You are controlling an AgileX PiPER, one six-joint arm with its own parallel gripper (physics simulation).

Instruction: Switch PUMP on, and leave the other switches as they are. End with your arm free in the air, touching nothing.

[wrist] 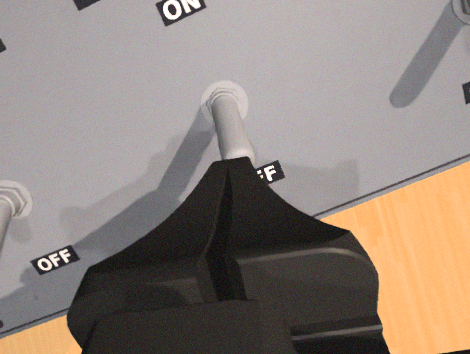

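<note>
The PUMP switch's grey lever is in the middle of the wrist view, rising from a round collar and leaning down toward its OFF label, away from the ON label. The OFF label is partly covered. My gripper is shut, its two black fingertips together at the lever's lower end. They overlap the tip of the lever in the view; whether they touch it I cannot tell. The PUMP name itself does not show legibly.
Another lever stands at the left edge, leaning toward its OFF label. Part of a third switch shows at the top right, with its shadow on the grey panel. The panel's edge borders a wooden table.
</note>
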